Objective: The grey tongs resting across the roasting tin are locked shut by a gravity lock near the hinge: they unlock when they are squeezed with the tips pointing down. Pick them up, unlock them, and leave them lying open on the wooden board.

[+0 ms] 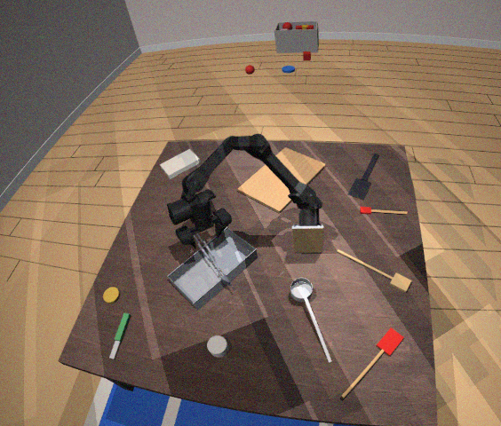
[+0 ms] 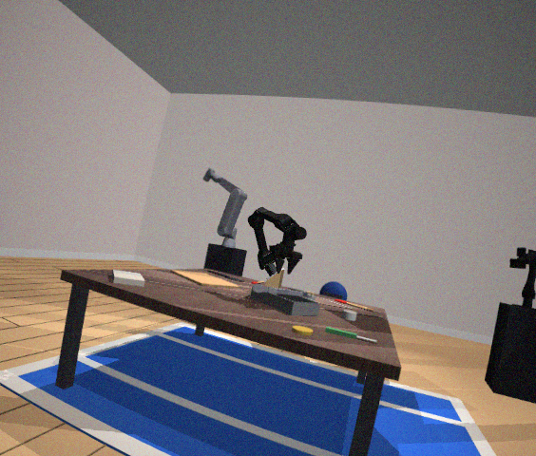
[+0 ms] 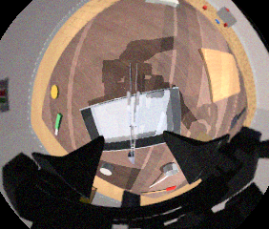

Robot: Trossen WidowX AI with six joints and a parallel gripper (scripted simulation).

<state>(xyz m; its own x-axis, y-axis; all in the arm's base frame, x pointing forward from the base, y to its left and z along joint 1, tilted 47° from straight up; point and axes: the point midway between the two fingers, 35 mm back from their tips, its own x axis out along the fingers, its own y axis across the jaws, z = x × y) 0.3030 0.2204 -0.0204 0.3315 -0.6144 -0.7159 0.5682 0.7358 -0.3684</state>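
Right now the grey roasting tin is 1 cm behind my gripper tip, 2 cm to the left of it and 12 cm below it. Also, from my gripper tip: wooden board 14 cm behind, 51 cm to the right, 14 cm below; then green-handled knife 24 cm ahead, 39 cm to the left, 14 cm below; then yellow disc 36 cm ahead, 24 cm to the left, 14 cm below.
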